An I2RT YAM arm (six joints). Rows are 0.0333 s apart.
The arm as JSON. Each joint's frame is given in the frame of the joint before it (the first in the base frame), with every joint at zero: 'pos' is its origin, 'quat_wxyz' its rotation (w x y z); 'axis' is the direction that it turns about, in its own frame. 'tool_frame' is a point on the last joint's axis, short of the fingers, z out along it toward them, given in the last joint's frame.
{
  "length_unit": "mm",
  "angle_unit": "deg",
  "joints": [
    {
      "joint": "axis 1",
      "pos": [
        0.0,
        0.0,
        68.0
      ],
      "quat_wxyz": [
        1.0,
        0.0,
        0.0,
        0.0
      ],
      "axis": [
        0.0,
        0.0,
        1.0
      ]
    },
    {
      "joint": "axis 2",
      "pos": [
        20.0,
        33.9,
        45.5
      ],
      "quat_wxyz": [
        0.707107,
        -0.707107,
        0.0,
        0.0
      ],
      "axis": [
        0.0,
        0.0,
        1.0
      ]
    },
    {
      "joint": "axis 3",
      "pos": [
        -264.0,
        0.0,
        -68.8
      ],
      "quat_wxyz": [
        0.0,
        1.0,
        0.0,
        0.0
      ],
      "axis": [
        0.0,
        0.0,
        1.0
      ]
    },
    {
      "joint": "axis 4",
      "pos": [
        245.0,
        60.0,
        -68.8
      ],
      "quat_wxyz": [
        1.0,
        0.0,
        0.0,
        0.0
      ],
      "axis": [
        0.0,
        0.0,
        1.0
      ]
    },
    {
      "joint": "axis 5",
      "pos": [
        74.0,
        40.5,
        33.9
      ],
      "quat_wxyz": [
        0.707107,
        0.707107,
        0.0,
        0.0
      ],
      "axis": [
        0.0,
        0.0,
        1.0
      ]
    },
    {
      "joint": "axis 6",
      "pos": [
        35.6,
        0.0,
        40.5
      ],
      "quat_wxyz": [
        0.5,
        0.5,
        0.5,
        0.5
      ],
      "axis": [
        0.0,
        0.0,
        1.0
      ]
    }
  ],
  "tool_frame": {
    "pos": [
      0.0,
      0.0,
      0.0
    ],
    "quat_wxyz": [
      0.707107,
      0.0,
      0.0,
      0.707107
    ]
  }
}
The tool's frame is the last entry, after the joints.
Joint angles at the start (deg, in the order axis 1, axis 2, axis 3, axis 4, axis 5, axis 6): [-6.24 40.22 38.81 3.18 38.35 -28.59]
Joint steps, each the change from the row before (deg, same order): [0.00 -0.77 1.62 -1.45 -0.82 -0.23]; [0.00 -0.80 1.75 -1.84 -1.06 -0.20]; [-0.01 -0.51 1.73 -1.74 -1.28 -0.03]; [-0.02 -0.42 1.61 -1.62 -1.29 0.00]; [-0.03 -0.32 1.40 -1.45 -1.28 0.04]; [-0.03 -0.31 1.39 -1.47 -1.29 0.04]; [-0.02 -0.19 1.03 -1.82 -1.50 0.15]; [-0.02 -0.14 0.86 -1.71 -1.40 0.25]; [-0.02 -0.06 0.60 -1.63 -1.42 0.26]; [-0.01 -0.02 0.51 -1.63 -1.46 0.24]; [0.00 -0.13 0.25 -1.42 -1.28 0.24]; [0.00 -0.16 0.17 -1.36 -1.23 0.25]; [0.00 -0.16 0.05 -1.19 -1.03 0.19]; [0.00 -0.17 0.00 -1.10 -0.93 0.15]
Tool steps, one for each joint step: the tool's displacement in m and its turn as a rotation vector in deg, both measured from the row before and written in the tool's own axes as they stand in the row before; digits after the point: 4 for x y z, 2 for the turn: [-0.0071 -0.0065 -0.0035 -0.36 -1.04 0.35]; [-0.0071 -0.0067 -0.0040 -0.65 -1.01 0.23]; [-0.0068 -0.0057 -0.0033 -0.91 -0.97 0.26]; [-0.0062 -0.0051 -0.0031 -0.95 -0.91 0.23]; [-0.0052 -0.0042 -0.0027 -0.98 -0.81 0.19]; [-0.0051 -0.0041 -0.0029 -1.01 -0.78 0.16]; [-0.0027 -0.0019 -0.0021 -1.55 -0.26 -0.16]; [-0.0019 -0.0013 -0.0018 -1.51 -0.12 -0.10]; [-0.0007 -0.0002 -0.0012 -1.64 0.09 -0.19]; [-0.0002 0.0003 -0.0010 -1.74 0.18 -0.25]; [0.0007 0.0007 -0.0010 -1.57 0.23 -0.20]; [0.0010 0.0008 -0.0011 -1.53 0.26 -0.16]; [0.0013 0.0010 -0.0008 -1.33 0.33 -0.19]; [0.0014 0.0010 -0.0008 -1.22 0.34 -0.19]
